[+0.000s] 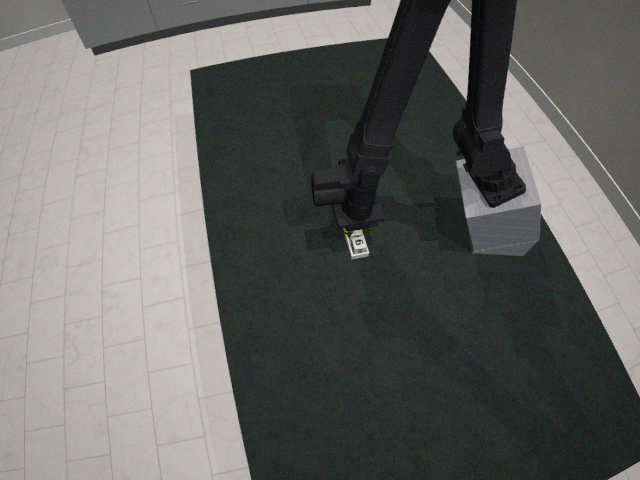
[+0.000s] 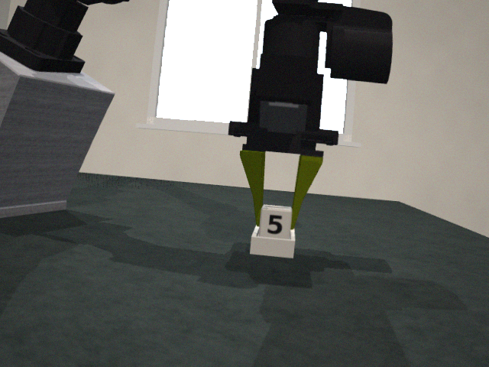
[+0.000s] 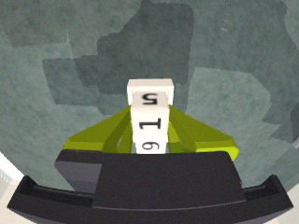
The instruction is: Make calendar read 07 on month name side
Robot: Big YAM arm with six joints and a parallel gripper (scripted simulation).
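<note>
My gripper is now 2 cm to the right of the small white tray and 2 cm above it.
</note>
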